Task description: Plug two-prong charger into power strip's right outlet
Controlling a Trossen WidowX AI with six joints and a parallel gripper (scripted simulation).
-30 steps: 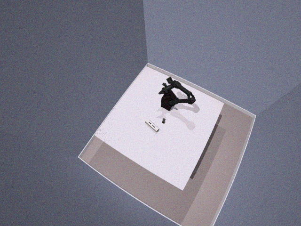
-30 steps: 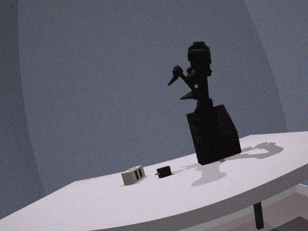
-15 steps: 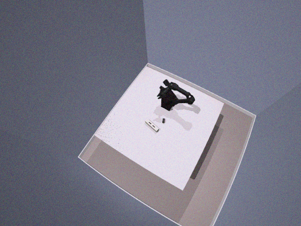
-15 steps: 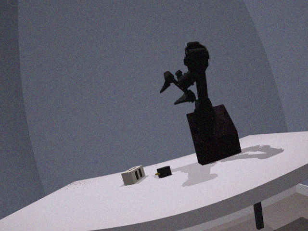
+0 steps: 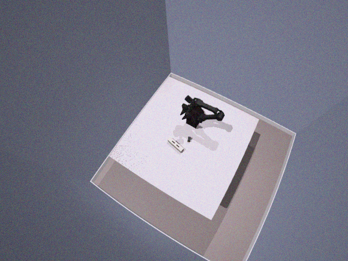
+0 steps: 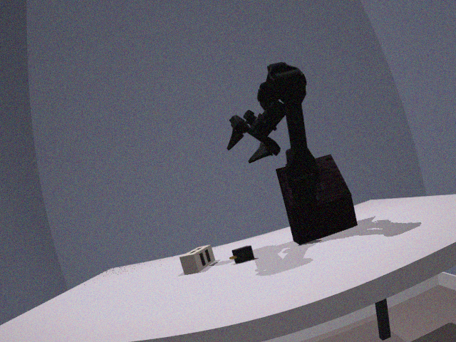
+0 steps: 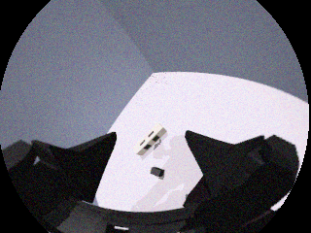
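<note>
Now: gripper tip 8 cm short of the black two-prong charger, 15 cm to the right of it and 29 cm above it.
</note>
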